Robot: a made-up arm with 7 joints.
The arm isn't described. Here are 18 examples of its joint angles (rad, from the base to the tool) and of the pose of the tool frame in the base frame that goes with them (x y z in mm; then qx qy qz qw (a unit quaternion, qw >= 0)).
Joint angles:
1: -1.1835 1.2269 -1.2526 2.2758 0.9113 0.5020 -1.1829
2: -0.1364 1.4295 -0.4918 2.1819 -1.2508 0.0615 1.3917
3: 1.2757 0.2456 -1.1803 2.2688 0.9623 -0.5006 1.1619
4: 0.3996 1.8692 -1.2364 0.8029 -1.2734 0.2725 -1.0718
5: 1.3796 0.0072 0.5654 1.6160 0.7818 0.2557 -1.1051
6: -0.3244 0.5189 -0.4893 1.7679 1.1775 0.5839 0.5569
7: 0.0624 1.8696 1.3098 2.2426 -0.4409 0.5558 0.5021
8: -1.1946 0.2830 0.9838 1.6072 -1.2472 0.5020 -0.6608
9: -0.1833 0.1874 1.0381 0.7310 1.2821 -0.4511 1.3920
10: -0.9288 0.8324 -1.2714 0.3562 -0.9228 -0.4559 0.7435
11: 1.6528 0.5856 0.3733 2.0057 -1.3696 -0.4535 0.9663
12: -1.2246 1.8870 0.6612 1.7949 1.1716 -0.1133 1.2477
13: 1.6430 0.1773 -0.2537 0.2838 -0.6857 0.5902 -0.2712
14: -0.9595 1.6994 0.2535 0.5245 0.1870 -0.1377 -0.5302
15: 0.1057 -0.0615 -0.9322 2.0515 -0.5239 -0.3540 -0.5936
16: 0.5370 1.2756 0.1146 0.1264 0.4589 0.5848 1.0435
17: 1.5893 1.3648 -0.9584 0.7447 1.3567 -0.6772 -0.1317
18: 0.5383 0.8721 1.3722 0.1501 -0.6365 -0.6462 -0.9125
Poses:
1: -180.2 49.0 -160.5 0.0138 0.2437 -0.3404 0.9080
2: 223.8 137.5 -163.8 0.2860 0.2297 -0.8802 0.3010
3: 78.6 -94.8 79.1 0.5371 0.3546 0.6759 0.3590
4: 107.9 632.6 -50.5 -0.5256 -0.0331 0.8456 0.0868
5: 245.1 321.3 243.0 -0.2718 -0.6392 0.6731 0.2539
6: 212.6 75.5 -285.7 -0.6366 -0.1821 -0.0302 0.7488
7: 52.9 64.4 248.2 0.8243 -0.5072 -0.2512 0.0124
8: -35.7 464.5 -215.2 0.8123 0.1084 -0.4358 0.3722
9: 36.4 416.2 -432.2 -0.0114 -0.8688 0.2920 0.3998
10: -330.4 453.5 -290.4 -0.5412 0.5478 -0.6116 0.1815
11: -28.0 270.1 284.1 0.8711 -0.4433 -0.1274 0.1687
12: 308.9 205.2 -165.1 -0.4903 -0.2016 -0.6027 0.5965
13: 523.3 210.1 129.7 0.5512 -0.5343 -0.0319 0.6401
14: 181.4 633.0 -73.0 0.7421 -0.1641 -0.3899 0.5199
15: 181.8 -104.5 -20.7 -0.1613 -0.9582 -0.0141 0.2359
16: 115.3 663.1 -110.9 -0.0644 -0.4018 0.2987 0.8632
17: 275.0 550.5 136.8 0.2738 -0.9152 0.2462 0.1636
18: 168.9 588.3 -263.4 0.6709 -0.4244 0.5239 0.3087
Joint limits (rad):
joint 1: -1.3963..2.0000
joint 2: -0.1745..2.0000
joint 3: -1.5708..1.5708
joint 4: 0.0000..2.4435
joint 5: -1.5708..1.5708
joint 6: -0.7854..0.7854
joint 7: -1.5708..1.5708
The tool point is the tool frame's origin. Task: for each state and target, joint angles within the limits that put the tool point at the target. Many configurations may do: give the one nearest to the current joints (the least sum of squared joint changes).
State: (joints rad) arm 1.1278 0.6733 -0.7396 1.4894 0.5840 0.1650 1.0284
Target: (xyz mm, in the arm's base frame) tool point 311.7 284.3 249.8
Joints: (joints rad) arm 1.3714 0.9830 -0.4079 1.4166 0.5840 0.1650 1.0284
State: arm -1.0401 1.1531 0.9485 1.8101 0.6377 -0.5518 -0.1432
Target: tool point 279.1 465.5 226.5
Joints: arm -0.6582 1.7855 1.2774 1.0003 0.6377 -0.5518 -0.1432
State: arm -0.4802 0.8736 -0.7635 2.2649 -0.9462 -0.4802 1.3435
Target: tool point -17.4 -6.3 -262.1
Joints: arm -0.6767 0.7899 -1.0377 2.0730 -0.9462 -0.4802 1.3435
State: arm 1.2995 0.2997 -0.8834 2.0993 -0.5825 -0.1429 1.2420
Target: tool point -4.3 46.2 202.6
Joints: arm 1.4294 0.1637 -0.4070 2.4415 -0.5825 -0.1429 1.2420
